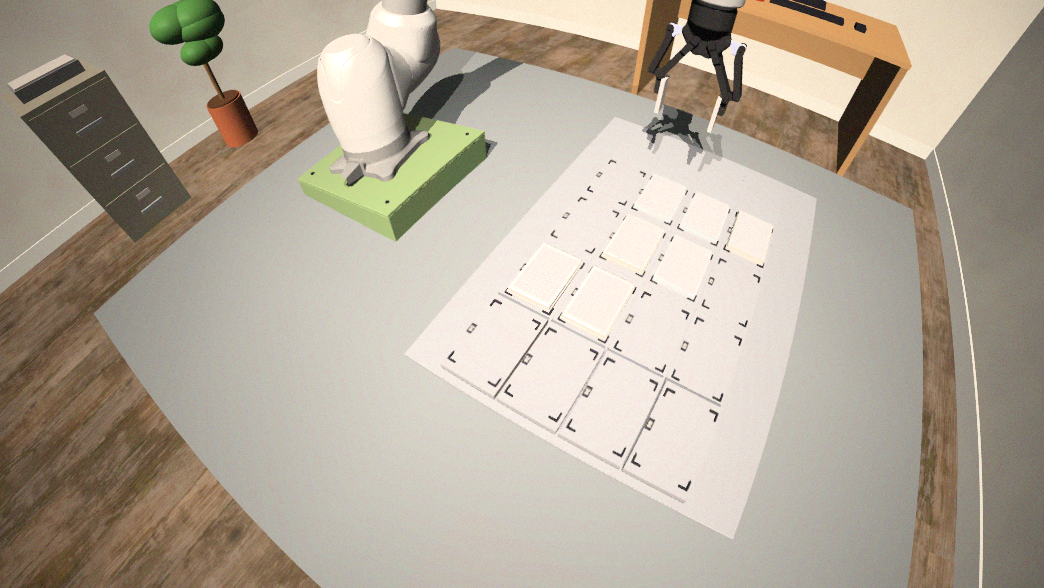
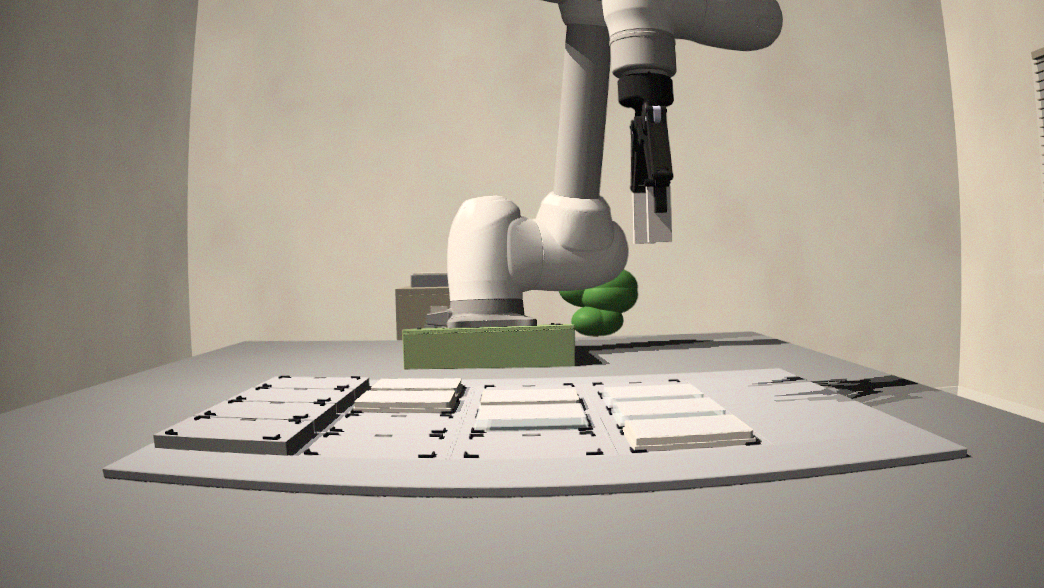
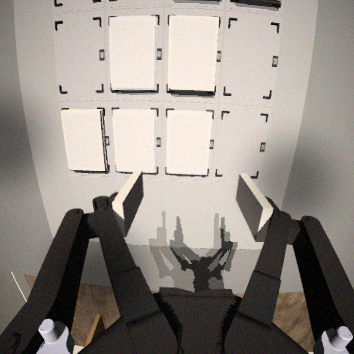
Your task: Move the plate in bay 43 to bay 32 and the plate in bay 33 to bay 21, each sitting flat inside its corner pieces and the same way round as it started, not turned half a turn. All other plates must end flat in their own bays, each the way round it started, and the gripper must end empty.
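Where they show: gripper, fingertip midpoint: [image 1: 684, 118] [image 2: 651, 242] [image 3: 189, 184]; arm's base, origin of the base link: [image 1: 380, 153] [image 2: 487, 326].
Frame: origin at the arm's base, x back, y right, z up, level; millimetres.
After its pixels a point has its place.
My gripper [image 1: 686, 120] @[z 157, x -632, y -132 mm] [image 2: 651, 239] @[z 157, x -632, y -132 mm] [image 3: 189, 184] @[z 157, x -632, y -132 mm] is open and empty, high above the board's end near the desk. A cream plate [image 1: 682, 266] @[z -38, x -703, y 59 mm] [image 2: 531, 414] @[z -38, x -724, y 51 mm] [image 3: 133, 53] @[z -38, x -703, y 45 mm] lies flat within the corner pieces of bay 32. Another plate [image 1: 659, 197] @[z -38, x -627, y -121 mm] [image 2: 653, 392] @[z -38, x -644, y -129 mm] [image 3: 188, 142] @[z -38, x -630, y -129 mm] lies flat in bay 21, nearest the gripper. Bay 33 [image 1: 653, 332] @[z -53, x -678, y 214 mm] and bay 43 [image 1: 708, 357] @[z -53, x -782, y 229 mm] hold no plate. The bay tags are too small to read clearly, and I cannot tell which way round the plates sit.
Other plates lie flat in bay 31 [image 1: 703, 216] @[z -38, x -730, y -102 mm] [image 3: 135, 141] @[z -38, x -733, y -111 mm], bay 41 [image 1: 750, 237] @[z -38, x -839, y -83 mm] [image 3: 85, 140] @[z -38, x -835, y -93 mm], bay 22 [image 1: 634, 243] @[z -38, x -602, y 38 mm] [image 3: 193, 54] @[z -38, x -600, y 26 mm], bay 13 [image 1: 544, 276] @[z -38, x -466, y 179 mm] and bay 23 [image 1: 597, 301] @[z -38, x -569, y 197 mm]. A raised row of bays is at the far end from the desk [image 1: 876, 54]. The arm stands on a green base [image 1: 438, 189] @[z -32, x -176, y 39 mm].
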